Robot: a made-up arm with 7 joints.
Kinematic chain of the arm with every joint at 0, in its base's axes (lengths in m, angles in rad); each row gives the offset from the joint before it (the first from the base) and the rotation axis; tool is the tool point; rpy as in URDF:
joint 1: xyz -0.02 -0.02 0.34 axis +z
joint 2: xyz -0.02 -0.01 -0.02 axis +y
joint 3: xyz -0.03 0 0.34 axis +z
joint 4: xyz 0.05 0 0.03 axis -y
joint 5: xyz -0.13 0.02 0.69 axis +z
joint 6: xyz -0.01 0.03 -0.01 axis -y
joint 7: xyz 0.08 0 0.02 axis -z
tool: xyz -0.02 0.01 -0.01 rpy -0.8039 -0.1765 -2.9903
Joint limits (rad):
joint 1: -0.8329..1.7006
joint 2: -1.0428..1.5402
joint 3: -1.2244..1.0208
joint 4: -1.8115..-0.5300
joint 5: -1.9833..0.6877
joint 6: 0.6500..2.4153
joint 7: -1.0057..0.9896
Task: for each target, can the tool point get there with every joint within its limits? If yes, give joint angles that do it. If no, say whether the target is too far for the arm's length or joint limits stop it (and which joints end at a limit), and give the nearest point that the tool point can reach.
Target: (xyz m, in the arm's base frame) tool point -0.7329 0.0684 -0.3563
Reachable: no: joint limits stop it (at a limit: joint 1, joint 2, joint 4, joint 7) | nearest point -0.6057 0.1666 -0.2136 | short by 0.215 m
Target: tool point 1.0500 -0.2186 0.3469
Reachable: yes | joints -0.1478 1.1837 -0.2692 -0.7211 -0.3000 2.0415 0.8383
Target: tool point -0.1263 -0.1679 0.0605
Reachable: no: joint limits stop it (at a limit: joint 1, joint 2, joint 4, joint 5, joint 6) | nearest point -0.1389 -0.4717 -0.3031 | short by 0.474 m
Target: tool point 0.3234 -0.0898 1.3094
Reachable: yes | joints -0.4330 -0.1600 0.0972 -0.8871 -0.3397 1.0014 -0.7723
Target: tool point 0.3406 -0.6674 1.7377
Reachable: no: too far | nearest point 0.2431 -0.4923 1.3423 | short by 0.443 m
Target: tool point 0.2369 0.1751 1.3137
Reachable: yes | joints -0.1316 -0.2592 0.3008 -0.9103 -1.3494 1.9380 0.2576
